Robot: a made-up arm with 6 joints. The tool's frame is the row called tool. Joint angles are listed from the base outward. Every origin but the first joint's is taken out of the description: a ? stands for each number. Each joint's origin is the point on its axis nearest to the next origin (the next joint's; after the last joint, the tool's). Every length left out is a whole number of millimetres.
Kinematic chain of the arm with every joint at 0, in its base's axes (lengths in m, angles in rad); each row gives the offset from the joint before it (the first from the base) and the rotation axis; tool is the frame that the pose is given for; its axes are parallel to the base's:
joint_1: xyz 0 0 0.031 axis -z
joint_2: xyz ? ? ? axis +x
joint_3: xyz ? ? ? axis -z
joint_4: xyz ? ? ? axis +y
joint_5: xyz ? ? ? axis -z
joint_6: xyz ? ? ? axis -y
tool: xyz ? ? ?
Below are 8 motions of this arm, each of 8 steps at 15 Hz.
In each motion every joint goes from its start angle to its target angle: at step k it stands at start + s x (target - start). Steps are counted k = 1, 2, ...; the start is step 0. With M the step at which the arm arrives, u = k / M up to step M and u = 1 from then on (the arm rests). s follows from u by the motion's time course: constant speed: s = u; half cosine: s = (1 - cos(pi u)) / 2; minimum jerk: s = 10 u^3 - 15 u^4 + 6 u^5.
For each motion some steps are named. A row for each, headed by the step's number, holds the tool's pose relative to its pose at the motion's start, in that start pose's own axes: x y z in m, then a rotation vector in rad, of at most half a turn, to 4 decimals.
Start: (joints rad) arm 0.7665 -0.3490 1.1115 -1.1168 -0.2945 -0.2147
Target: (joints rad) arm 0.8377 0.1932 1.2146 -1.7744 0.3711 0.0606
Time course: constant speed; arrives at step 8
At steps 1, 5, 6, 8:
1: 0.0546 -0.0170 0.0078 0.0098 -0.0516 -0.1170
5: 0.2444 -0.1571 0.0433 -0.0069 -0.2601 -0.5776
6: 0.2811 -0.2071 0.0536 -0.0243 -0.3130 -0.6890
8: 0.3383 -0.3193 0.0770 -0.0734 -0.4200 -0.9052

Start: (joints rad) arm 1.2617 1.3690 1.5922 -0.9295 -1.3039 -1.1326
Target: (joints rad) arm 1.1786 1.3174 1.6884 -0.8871 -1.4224 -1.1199
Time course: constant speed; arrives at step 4
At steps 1, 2, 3, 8:
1: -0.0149 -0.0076 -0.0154 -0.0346 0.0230 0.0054
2: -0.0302 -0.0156 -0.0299 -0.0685 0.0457 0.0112
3: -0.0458 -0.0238 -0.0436 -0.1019 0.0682 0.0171
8: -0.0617 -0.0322 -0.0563 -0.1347 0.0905 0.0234

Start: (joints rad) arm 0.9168 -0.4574 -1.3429 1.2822 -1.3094 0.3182
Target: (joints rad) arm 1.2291 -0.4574 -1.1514 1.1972 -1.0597 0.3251
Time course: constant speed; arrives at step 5
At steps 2, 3, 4, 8:
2: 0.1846 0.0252 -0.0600 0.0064 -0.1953 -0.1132
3: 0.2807 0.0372 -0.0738 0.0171 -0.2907 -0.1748
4: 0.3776 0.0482 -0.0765 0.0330 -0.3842 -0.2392
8: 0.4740 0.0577 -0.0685 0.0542 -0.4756 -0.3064

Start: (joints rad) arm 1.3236 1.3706 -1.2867 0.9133 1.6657 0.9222
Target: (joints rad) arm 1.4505 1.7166 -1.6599 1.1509 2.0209 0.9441
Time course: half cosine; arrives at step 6
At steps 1, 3, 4, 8:
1: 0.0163 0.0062 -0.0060 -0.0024 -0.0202 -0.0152
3: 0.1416 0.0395 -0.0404 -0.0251 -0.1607 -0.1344
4: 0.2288 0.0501 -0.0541 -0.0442 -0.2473 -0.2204
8: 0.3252 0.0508 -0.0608 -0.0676 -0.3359 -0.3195

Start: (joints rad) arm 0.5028 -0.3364 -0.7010 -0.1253 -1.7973 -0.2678
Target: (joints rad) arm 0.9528 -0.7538 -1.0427 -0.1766 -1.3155 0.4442
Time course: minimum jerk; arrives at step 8
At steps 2, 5, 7, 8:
2: 0.0213 0.0264 0.0177 0.0509 -0.0586 -0.0448
5: 0.1851 0.1430 0.1478 0.2982 -0.4249 -0.3769
7: 0.2659 0.1660 0.2112 0.3692 -0.5790 -0.5452
8: 0.2710 0.1669 0.2152 0.3730 -0.5884 -0.5562

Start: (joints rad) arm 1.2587 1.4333 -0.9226 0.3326 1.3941 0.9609
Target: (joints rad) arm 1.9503 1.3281 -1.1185 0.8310 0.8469 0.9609
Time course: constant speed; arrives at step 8
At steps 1, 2, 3, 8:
1: 0.0030 -0.0299 -0.0047 0.0215 -0.0696 0.0607
2: 0.0051 -0.0629 -0.0107 0.0342 -0.1354 0.1228
3: 0.0064 -0.0990 -0.0176 0.0383 -0.1966 0.1858
8: 0.0001 -0.3174 -0.0447 -0.0582 -0.4097 0.4886

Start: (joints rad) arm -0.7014 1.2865 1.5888 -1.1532 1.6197 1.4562
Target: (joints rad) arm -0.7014 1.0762 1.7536 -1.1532 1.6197 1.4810
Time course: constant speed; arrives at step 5
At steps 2, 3, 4, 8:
2: 0.0681 0.0264 -0.0379 -0.0210 -0.0642 -0.0896
3: 0.1034 0.0361 -0.0562 -0.0336 -0.0954 -0.1344
4: 0.1391 0.0434 -0.0740 -0.0478 -0.1259 -0.1792
8: 0.1752 0.0482 -0.0913 -0.0634 -0.1558 -0.2238

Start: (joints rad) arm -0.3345 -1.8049 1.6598 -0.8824 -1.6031 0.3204
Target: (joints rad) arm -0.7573 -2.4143 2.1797 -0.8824 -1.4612 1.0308
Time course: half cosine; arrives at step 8
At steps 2, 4, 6, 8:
2: 0.0327 -0.0204 -0.0258 -0.1238 -0.0749 -0.0959
4: 0.1073 -0.0777 -0.0703 -0.4573 -0.2510 -0.3043
6: 0.1709 -0.1397 -0.0893 -0.8394 -0.4024 -0.4688
8: 0.1932 -0.1643 -0.0903 -1.0111 -0.4517 -0.5205

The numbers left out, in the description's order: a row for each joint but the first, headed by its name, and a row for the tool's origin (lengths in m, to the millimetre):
joint_2: -0.074 -0.24 0
joint_3: 0 0.105 0.114
joint_4: -0.029 -0.246 0
joint_5: 0.059 0 -0.612
joint_6: 0.026 0.33 0
tool: -0.018 0 -0.117

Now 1 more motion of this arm.
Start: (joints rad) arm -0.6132 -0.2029 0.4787 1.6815 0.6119 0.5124
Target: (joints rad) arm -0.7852 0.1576 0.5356 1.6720 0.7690 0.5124
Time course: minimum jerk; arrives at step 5
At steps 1, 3, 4, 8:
1: -0.0012 -0.0074 0.0008 -0.0052 0.0011 0.0138
3: -0.0123 -0.0966 0.0124 -0.0741 0.0179 0.1605
4: -0.0151 -0.1386 0.0194 -0.1098 0.0272 0.2202
8: -0.0155 -0.1483 0.0211 -0.1183 0.0295 0.2334

